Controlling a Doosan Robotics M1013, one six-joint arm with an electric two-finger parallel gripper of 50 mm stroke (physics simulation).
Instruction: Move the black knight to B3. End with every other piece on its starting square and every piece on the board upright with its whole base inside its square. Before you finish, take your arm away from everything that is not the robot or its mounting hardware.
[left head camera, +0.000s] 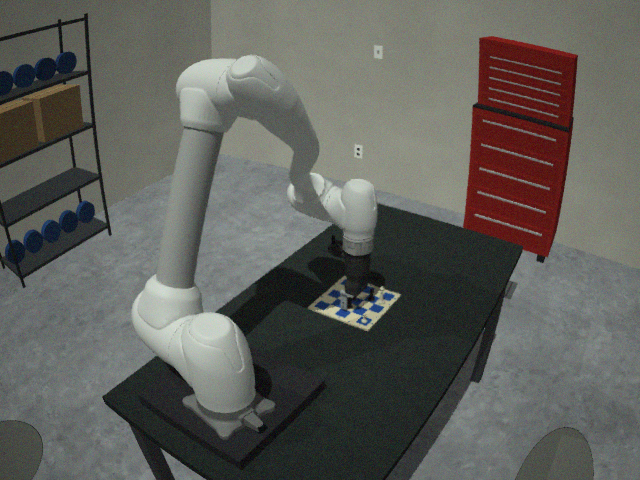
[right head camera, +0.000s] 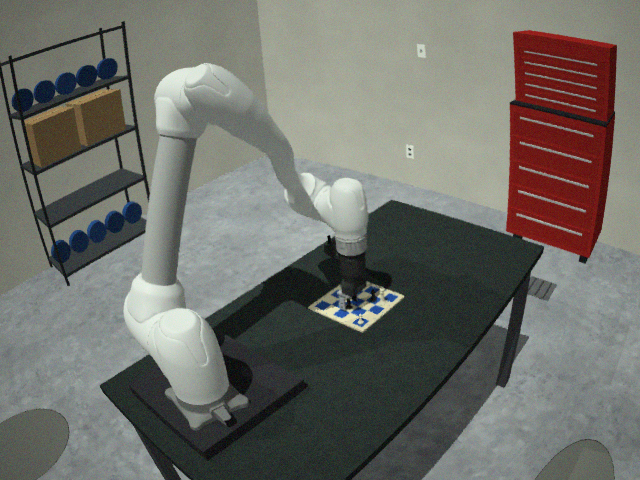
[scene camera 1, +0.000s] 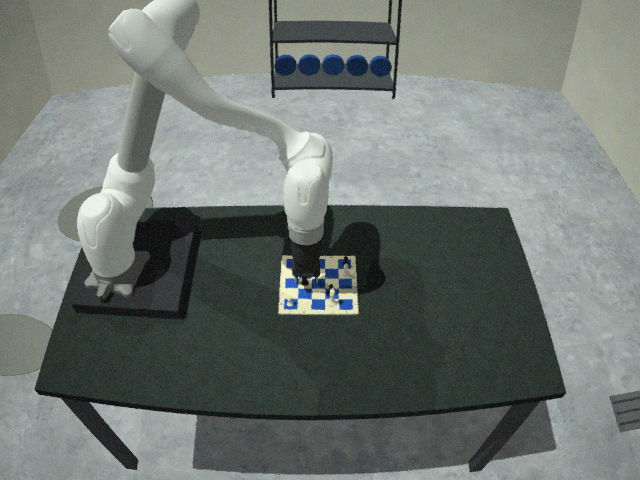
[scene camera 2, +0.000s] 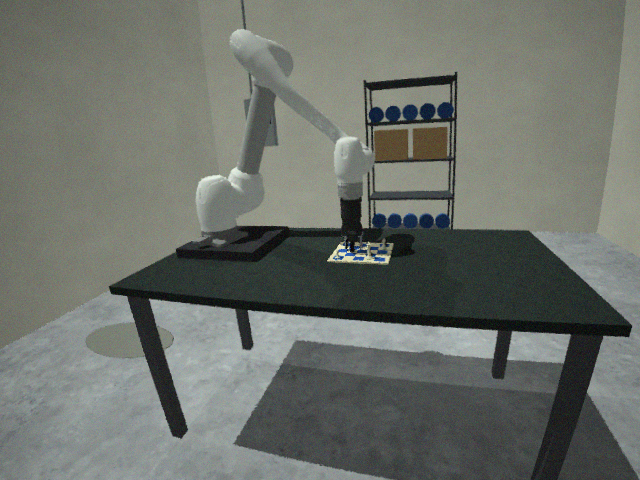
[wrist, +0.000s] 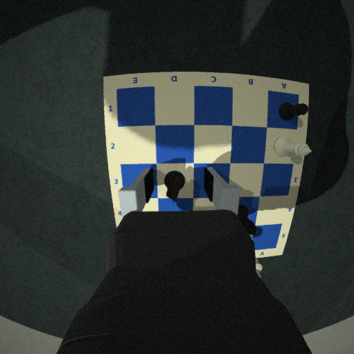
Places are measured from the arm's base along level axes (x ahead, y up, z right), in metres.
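Pixels of known places: gripper, fingertip midpoint: (left head camera: 348, 303) (right head camera: 348, 304) (scene camera 1: 306, 280) (scene camera 2: 353, 248); arm's base, link origin: (left head camera: 228, 406) (right head camera: 206, 399) (scene camera 1: 117, 271) (scene camera 2: 221, 239).
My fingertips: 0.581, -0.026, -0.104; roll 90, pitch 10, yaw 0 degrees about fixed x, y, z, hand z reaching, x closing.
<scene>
Ahead of a thing's pixels: the offset from my fingertips to its top centre, as dx, dy, dz. Level surfaces: height alone.
The black knight {-0.003, +0.031, +0.005} (wrist: 174, 180) (scene camera 1: 305, 282) stands upright on D3, a light square of the blue-and-cream board {+0.035, -0.008, +0.000} (wrist: 195, 77) (scene camera 1: 310, 312). My gripper (wrist: 178, 177) (scene camera 1: 306, 279) is open, pointing down, with one finger on each side of the knight. In the wrist view the fingers lie towards E3 and C3; contact with the knight or board cannot be told. A black piece (wrist: 286, 110) stands on A1 and a white piece (wrist: 283, 146) on A2. B3, between C3 and A3, bears no piece.
A black piece (wrist: 243, 213) stands around B4, with a white piece {+0.084, +0.055, +0.065} (scene camera 1: 332, 297) behind it around B5. A small white piece {-0.030, +0.023, +0.089} (scene camera 1: 290, 301) stands on E5. The board lies on the dark table {dy -0.014} (scene camera 1: 439, 330); the arm's base plate (scene camera 1: 173, 294) is at the left.
</scene>
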